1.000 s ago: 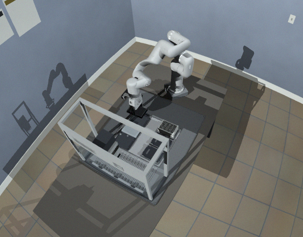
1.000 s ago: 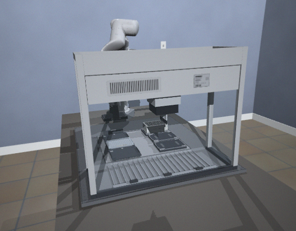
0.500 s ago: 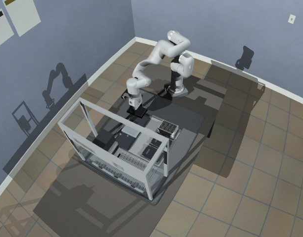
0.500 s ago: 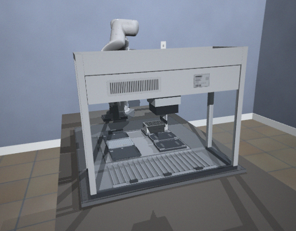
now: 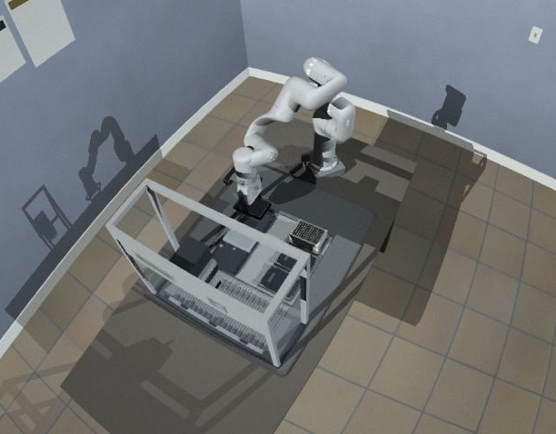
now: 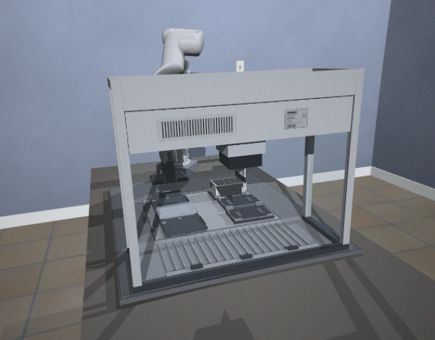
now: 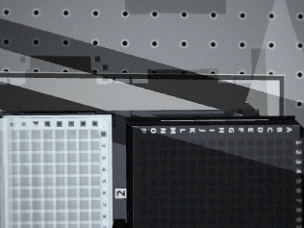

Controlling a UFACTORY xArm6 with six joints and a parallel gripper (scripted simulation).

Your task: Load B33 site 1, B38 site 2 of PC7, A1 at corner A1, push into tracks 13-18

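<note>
My gripper is now 100 mm short of the plate carrier PC7, 20 mm to the left of it and 100 mm above it. Also, from my hand: frame post: 460 mm ahead, 250 mm to the right, 130 mm above; dark 384-well plate B33: 10 mm below; nest S3: 240 mm ahead, 200 mm to the left, 110 mm below.
</note>
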